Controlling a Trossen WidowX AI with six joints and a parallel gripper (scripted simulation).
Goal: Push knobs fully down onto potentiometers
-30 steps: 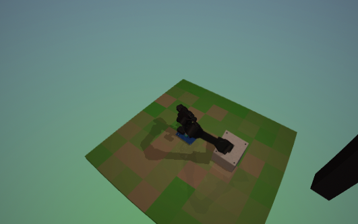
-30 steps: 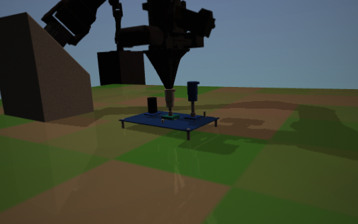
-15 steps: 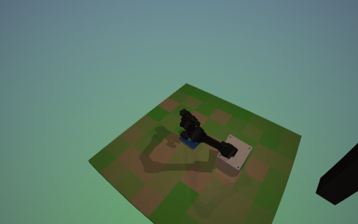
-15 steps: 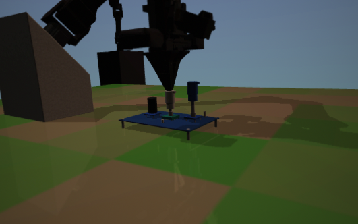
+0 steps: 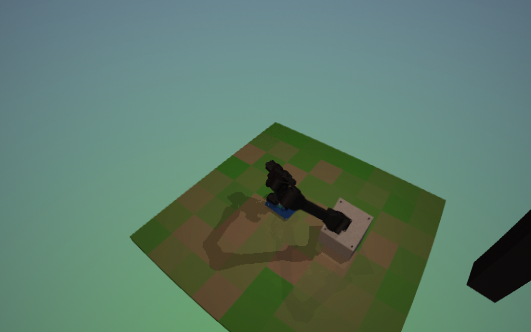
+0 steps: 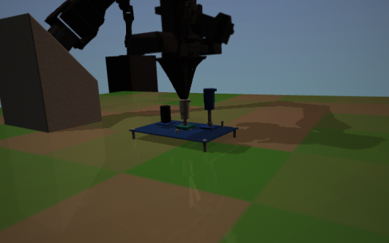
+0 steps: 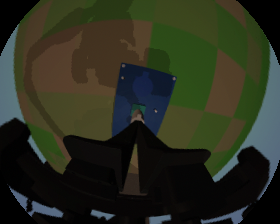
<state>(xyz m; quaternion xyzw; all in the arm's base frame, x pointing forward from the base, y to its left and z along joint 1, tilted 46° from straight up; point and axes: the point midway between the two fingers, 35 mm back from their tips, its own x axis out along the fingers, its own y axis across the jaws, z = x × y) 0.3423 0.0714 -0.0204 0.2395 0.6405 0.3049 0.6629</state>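
The blue knob lies 50 mm ahead of my gripper tip and 10 mm to the left of it.
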